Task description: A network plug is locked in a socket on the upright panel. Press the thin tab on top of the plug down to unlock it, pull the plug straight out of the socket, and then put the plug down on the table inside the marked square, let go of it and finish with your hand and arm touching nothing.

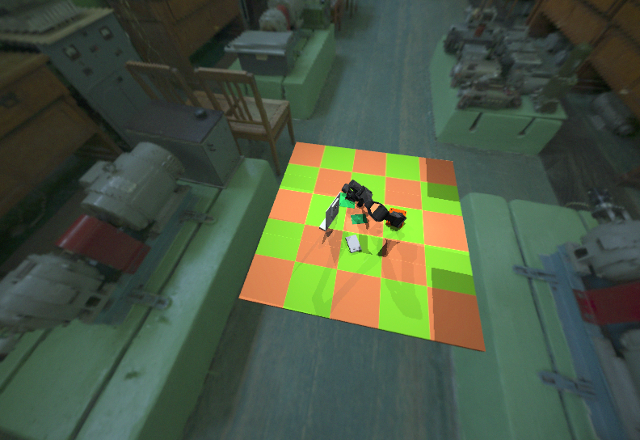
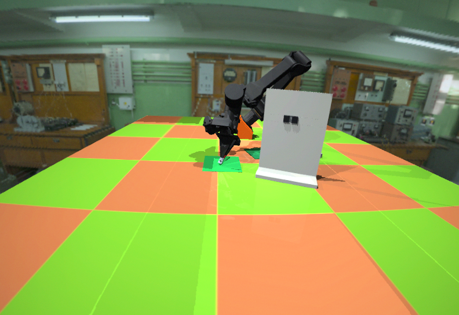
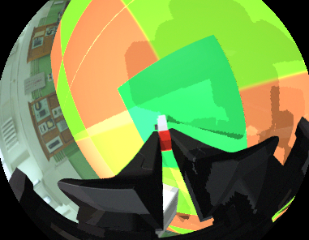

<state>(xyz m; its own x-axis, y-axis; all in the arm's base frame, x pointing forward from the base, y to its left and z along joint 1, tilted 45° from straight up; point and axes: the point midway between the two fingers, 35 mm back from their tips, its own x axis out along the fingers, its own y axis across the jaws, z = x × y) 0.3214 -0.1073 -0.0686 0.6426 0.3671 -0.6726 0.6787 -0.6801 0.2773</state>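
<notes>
The marked square lies 10 mm behind my gripper tip and 20 mm below it. Also, from my gripper tip: network plug: right at my gripper tip; then upright grey panel: 80 mm ahead, 180 mm to the left, 90 mm above.
</notes>
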